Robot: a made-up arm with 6 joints. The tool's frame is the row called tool.
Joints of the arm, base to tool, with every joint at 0 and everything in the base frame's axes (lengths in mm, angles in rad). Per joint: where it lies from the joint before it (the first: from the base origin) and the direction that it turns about. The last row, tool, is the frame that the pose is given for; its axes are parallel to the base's.
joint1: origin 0 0 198 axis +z
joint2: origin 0 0 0 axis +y
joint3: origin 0 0 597 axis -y
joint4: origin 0 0 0 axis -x
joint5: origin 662 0 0 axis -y
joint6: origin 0 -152 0 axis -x
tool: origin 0 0 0
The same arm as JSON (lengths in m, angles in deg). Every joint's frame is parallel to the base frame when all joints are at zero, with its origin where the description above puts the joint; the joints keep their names.
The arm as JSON. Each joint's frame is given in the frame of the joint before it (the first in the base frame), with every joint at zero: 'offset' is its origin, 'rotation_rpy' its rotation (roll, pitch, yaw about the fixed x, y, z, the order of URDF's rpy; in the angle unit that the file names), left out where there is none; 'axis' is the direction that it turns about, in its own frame. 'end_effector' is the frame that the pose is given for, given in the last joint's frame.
{"length_unit": "m", "angle_unit": "deg", "chain": [{"id": "joint1", "offset": [0.0, 0.0, 0.198], "axis": [0.0, 0.0, 1.0]}, {"id": "joint2", "offset": [0.0, 0.0, 0.0], "axis": [0.0, 1.0, 0.0]}, {"id": "joint3", "offset": [0.0, 0.0, 0.597], "axis": [0.0, -1.0, 0.0]}, {"id": "joint4", "offset": [0.0, 0.0, 0.0], "axis": [-1.0, 0.0, 0.0]}, {"id": "joint5", "offset": [0.662, 0.0, 0.0], "axis": [0.0, -1.0, 0.0]}, {"id": "joint6", "offset": [0.0, -0.152, 0.0], "axis": [-1.0, 0.0, 0.0]}], "end_effector": {"offset": [0.0, 0.0, 0.0]}}
